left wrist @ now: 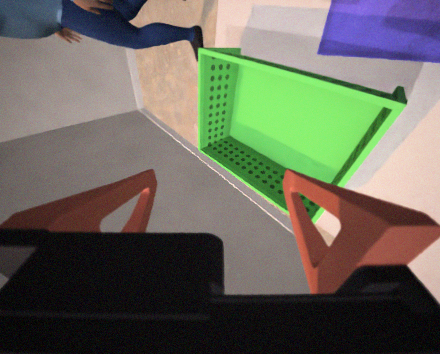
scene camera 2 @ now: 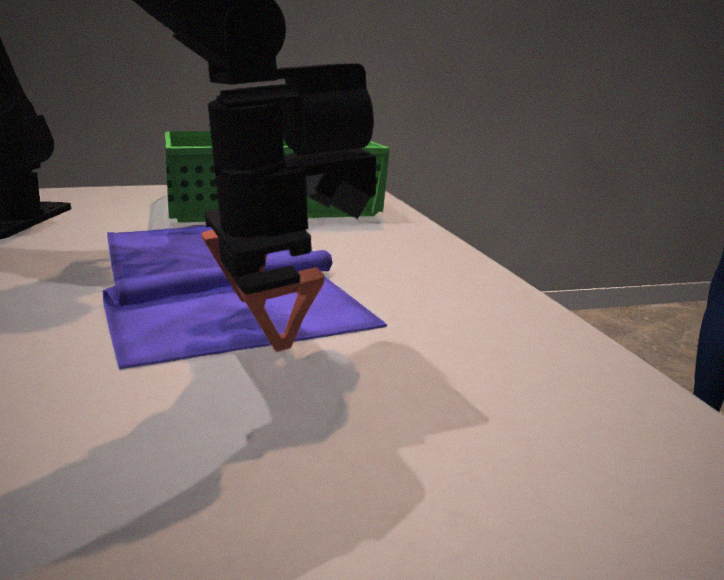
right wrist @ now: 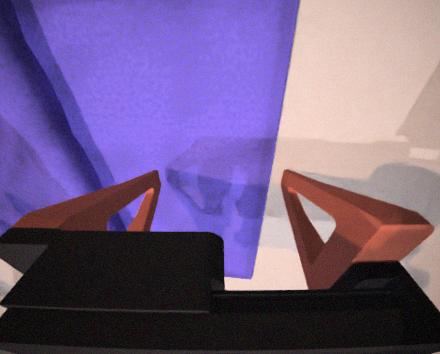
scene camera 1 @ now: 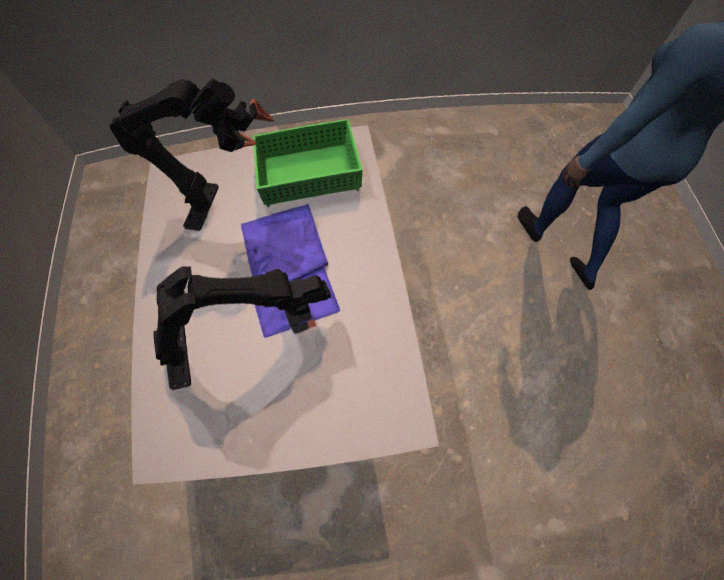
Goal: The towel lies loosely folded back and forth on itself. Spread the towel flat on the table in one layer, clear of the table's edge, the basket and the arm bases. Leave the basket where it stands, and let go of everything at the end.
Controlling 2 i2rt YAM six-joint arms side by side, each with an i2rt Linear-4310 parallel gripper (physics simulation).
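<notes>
The purple towel lies on the table, part of it stacked in folds on the basket side. A raised fold crosses it, and a flatter flap extends from there away from the basket. My right gripper is open and empty, above the flap's outer edge: in the right wrist view one finger is over the towel, the other over bare table. My left gripper is open and empty, raised beside the basket, away from the towel. The right arm hides part of the towel in scene camera 1.
The green basket stands near the towel's stacked end, with a narrow gap between. The arm bases stand along the left of the white table. A person stands off the table.
</notes>
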